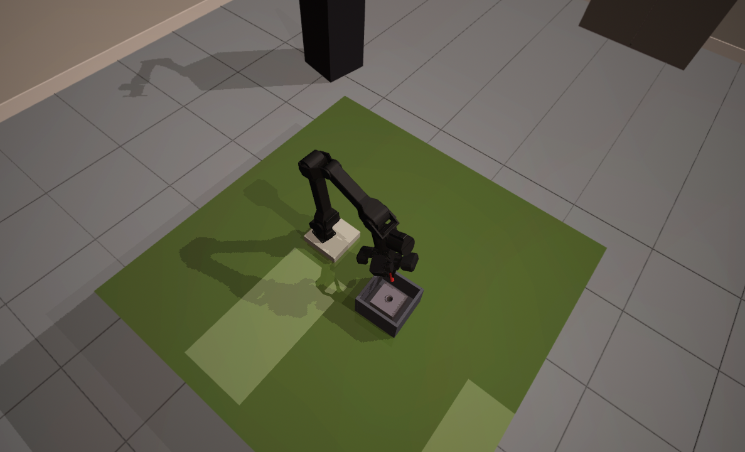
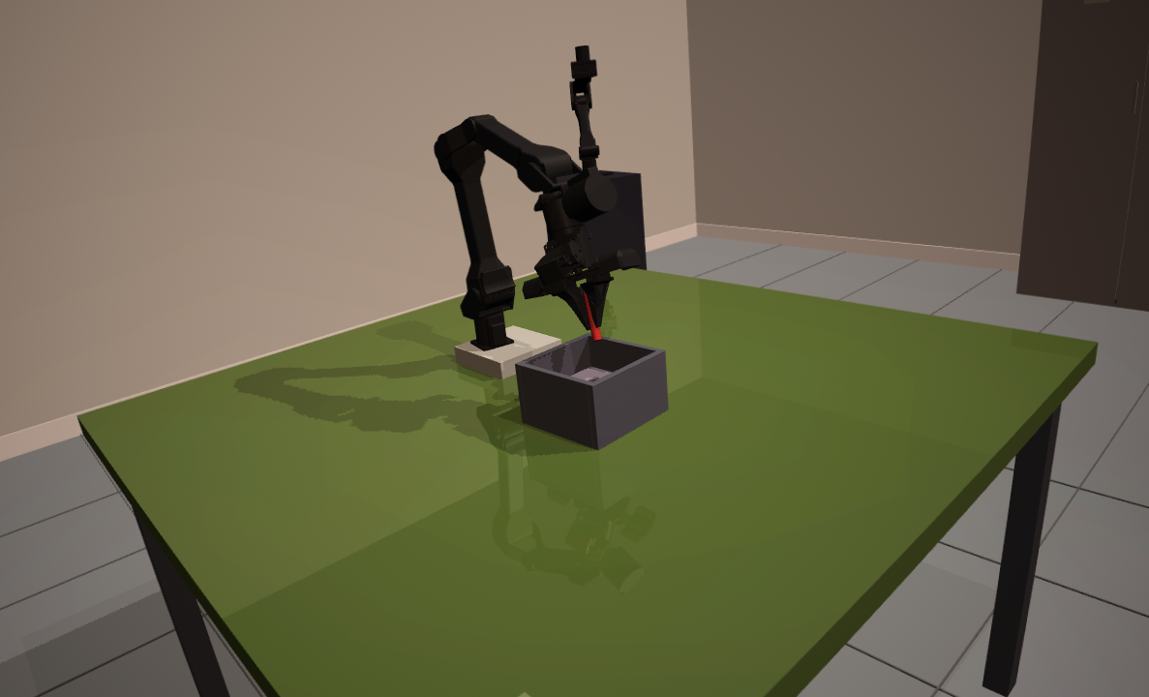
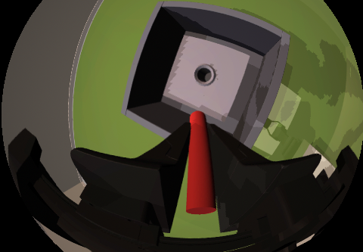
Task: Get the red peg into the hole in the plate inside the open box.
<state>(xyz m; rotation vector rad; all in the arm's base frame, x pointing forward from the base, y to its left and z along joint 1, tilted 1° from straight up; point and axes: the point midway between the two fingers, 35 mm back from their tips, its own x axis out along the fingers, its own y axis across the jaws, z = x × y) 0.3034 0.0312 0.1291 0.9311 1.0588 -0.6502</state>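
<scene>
The plate lies 30 mm ahead of my gripper tip, 30 mm to the right of it and 80 mm below it. Round my gripper tip: red peg (10 mm behind, 20 mm above); then dark box (30 mm ahead, 30 mm to the right, 100 mm below).
</scene>
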